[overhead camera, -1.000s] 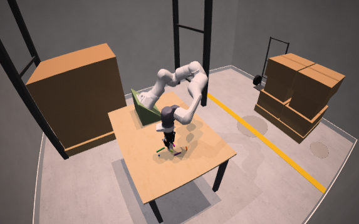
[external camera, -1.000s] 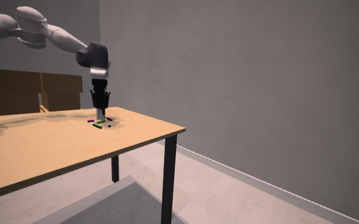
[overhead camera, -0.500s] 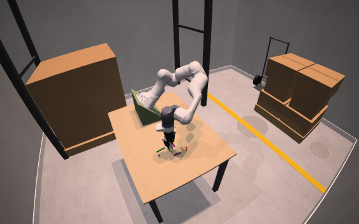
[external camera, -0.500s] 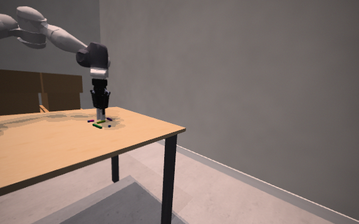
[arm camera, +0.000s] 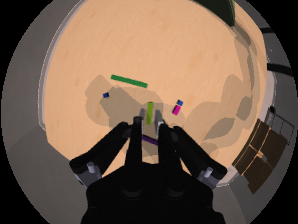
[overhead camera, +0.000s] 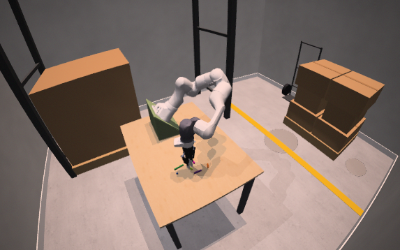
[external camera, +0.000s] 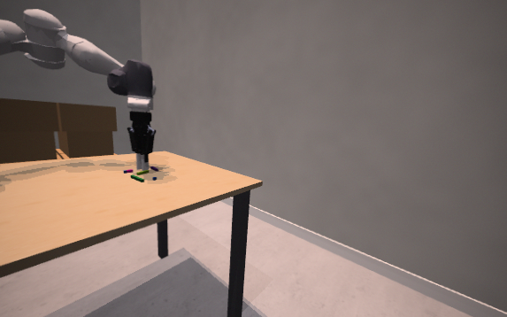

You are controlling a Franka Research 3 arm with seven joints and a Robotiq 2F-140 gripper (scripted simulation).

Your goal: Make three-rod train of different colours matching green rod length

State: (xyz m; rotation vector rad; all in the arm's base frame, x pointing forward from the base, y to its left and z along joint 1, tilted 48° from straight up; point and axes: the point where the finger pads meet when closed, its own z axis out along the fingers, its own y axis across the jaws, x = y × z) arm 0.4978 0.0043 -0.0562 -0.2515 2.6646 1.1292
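The lime rod is 50 mm below my hand. The rest, counted from my hand: purple rod: 60 mm ahead, 50 mm below, 30 mm to the left; magenta rod: 50 mm to the left, 50 mm below, 30 mm behind; green rod: 60 mm to the right, 50 mm below, 50 mm behind.
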